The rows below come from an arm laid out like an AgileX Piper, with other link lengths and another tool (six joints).
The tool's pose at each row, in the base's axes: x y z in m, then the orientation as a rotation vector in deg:
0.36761 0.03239 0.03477 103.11 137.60 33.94
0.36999 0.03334 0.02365 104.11 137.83 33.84
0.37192 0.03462 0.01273 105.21 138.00 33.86
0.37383 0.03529 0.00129 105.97 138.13 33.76
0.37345 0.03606 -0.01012 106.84 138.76 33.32
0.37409 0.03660 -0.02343 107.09 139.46 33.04
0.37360 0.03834 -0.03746 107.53 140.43 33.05
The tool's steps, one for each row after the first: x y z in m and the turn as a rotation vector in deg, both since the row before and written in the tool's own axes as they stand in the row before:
-0.00164 -0.00154 0.01119 0.54 0.42 0.56
-0.00126 -0.00168 0.01096 0.49 0.48 0.64
-0.00203 -0.00190 0.01128 0.39 0.28 0.43
-0.00135 -0.00388 0.01068 0.86 0.45 0.36
-0.00234 -0.00341 0.01268 0.61 0.37 -0.03
-0.00113 -0.00428 0.01344 0.72 0.75 0.04

